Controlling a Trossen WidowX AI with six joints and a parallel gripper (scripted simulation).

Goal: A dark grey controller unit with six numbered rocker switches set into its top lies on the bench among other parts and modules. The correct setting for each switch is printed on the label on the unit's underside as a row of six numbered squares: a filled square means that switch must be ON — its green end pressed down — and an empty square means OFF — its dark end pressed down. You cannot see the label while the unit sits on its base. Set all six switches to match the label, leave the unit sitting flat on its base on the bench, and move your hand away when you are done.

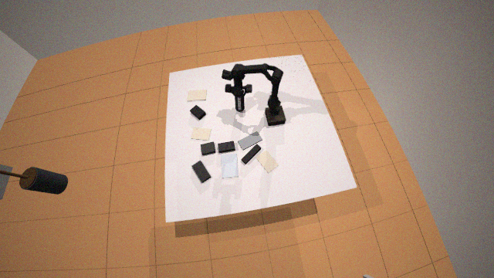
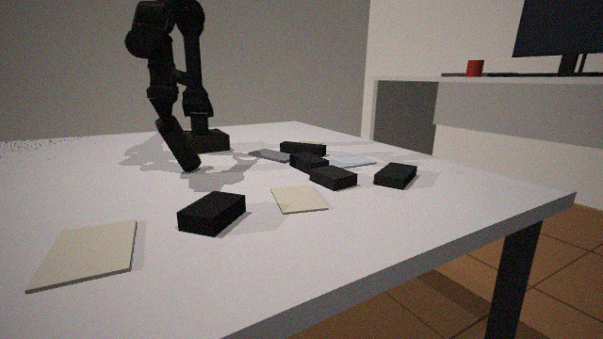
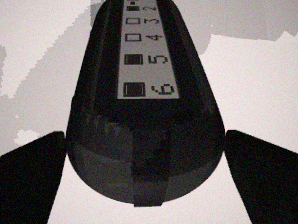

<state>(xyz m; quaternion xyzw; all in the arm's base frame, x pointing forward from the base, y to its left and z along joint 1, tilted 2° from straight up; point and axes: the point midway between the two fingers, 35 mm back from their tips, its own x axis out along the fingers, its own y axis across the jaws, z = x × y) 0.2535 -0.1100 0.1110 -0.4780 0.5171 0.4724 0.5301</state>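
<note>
Right now the grey plate is 60 mm behind my gripper tip, 310 mm to the left of it and 130 mm below it. Also, from my gripper tip: long dark block: 60 mm behind, 420 mm to the left, 110 mm below; then pale blue plate: 90 mm ahead, 490 mm to the left, 130 mm below.
</note>
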